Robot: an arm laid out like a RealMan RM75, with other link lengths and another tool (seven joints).
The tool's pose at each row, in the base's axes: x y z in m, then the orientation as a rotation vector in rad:
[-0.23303, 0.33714, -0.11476, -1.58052, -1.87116, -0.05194]
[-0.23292, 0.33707, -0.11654, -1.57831, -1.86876, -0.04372]
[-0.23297, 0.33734, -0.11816, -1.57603, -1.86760, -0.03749]
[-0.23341, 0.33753, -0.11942, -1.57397, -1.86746, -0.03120]
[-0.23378, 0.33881, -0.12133, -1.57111, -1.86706, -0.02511]
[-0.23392, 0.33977, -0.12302, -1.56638, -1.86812, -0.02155]
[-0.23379, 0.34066, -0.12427, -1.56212, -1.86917, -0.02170]
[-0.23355, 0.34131, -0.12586, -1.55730, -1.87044, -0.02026]
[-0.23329, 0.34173, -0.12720, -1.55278, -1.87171, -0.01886]
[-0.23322, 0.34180, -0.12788, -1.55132, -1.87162, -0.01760]
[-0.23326, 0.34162, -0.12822, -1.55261, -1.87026, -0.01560]
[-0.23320, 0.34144, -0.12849, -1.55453, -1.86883, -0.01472]
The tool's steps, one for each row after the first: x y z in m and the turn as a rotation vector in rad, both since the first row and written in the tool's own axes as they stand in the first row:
[-0.00097, 0.00076, 0.00129, 0.00671, -0.00124, 0.00209]
[-0.00157, 0.00141, 0.00268, 0.01191, -0.00243, 0.00304]
[-0.00204, 0.00155, 0.00393, 0.01665, -0.00444, 0.00363]
[-0.00190, 0.00229, 0.00614, 0.02182, -0.00589, 0.00386]
[-0.00194, 0.00306, 0.00792, 0.02613, -0.00649, 0.00172]
[-0.00182, 0.00389, 0.00922, 0.02810, -0.00554, -0.00114]
[-0.00208, 0.00488, 0.01062, 0.03120, -0.00528, -0.00400]
[-0.00241, 0.00574, 0.01171, 0.03410, -0.00512, -0.00670]
[-0.00270, 0.00608, 0.01223, 0.03567, -0.00510, -0.00712]
[-0.00303, 0.00613, 0.01243, 0.03653, -0.00557, -0.00525]
[-0.00332, 0.00623, 0.01253, 0.03644, -0.00571, -0.00328]

